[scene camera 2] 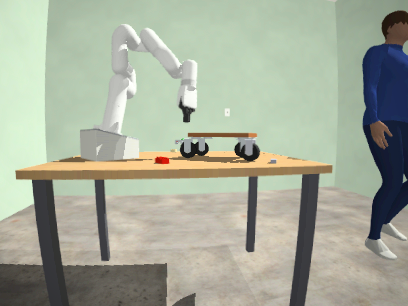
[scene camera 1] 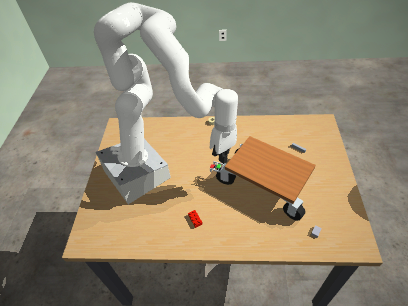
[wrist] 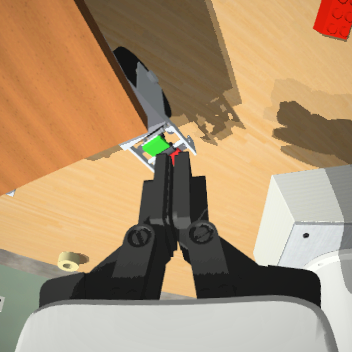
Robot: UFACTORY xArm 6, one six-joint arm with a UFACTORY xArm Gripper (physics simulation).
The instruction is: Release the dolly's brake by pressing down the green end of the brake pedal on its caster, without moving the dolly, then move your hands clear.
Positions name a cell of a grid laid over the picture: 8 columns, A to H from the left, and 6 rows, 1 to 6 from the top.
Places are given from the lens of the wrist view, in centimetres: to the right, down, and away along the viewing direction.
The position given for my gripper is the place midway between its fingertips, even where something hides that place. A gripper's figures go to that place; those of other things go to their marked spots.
my gripper (wrist: E3): 0, 0, 14
dolly (wrist: B2): -6, -5, 16
